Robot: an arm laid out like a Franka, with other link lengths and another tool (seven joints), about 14 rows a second.
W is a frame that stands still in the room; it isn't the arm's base.
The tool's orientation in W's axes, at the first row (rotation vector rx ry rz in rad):
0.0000 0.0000 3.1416
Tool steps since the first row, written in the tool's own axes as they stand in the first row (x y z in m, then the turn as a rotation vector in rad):
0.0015 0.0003 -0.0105 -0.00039 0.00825 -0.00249
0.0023 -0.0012 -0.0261 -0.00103 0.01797 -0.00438
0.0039 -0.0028 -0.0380 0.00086 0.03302 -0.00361
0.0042 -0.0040 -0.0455 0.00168 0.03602 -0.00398
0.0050 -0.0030 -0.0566 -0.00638 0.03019 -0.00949
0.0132 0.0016 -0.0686 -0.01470 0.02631 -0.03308
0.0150 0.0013 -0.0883 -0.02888 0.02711 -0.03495
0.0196 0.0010 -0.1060 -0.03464 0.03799 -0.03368
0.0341 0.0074 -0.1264 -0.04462 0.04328 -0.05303
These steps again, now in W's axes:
-0.0015 -0.0003 -0.0105 0.00039 -0.00825 -0.00249
-0.0023 0.0012 -0.0261 0.00103 -0.01797 -0.00438
-0.0039 0.0028 -0.0380 -0.00086 -0.03302 -0.00361
-0.0042 0.0040 -0.0455 -0.00168 -0.03602 -0.00398
-0.0050 0.0030 -0.0566 0.00638 -0.03019 -0.00949
-0.0132 -0.0016 -0.0686 0.01470 -0.02631 -0.03308
-0.0150 -0.0013 -0.0883 0.02888 -0.02711 -0.03495
-0.0196 -0.0010 -0.1060 0.03464 -0.03799 -0.03368
-0.0341 -0.0074 -0.1264 0.04462 -0.04328 -0.05303

